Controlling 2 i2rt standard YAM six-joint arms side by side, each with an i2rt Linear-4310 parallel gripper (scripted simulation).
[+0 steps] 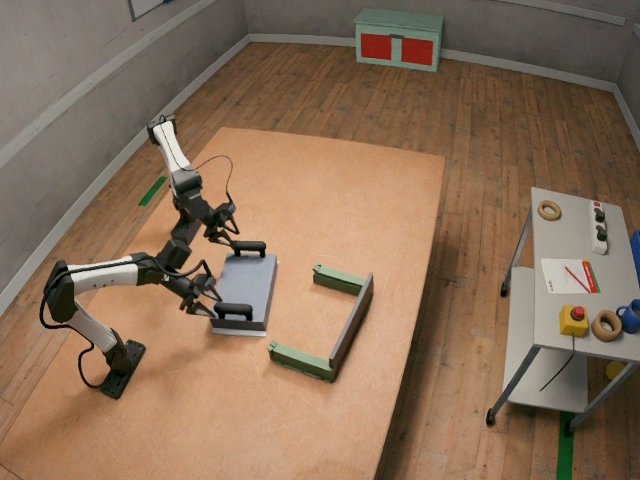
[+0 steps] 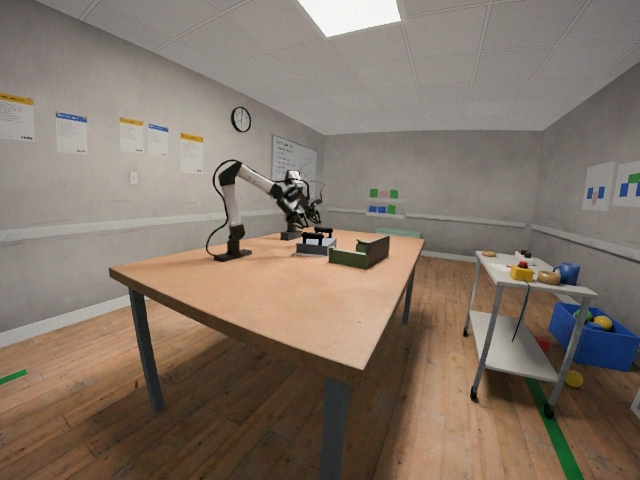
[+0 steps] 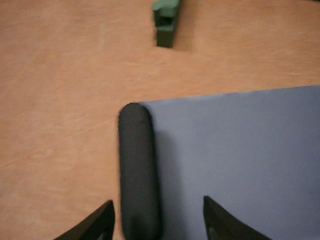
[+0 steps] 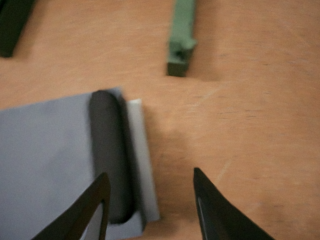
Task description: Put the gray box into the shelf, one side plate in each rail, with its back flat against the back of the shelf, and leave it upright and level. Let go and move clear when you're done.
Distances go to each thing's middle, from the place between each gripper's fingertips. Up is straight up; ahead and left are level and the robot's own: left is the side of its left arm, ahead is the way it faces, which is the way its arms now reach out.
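My right hand is 2 cm short of the gray box (image 1: 249,278), 16 cm to the right of it and 10 cm above it.
My left hand (image 1: 236,240) is 9 cm above the gray box, 11 cm to the left of it and 5 cm short of it.
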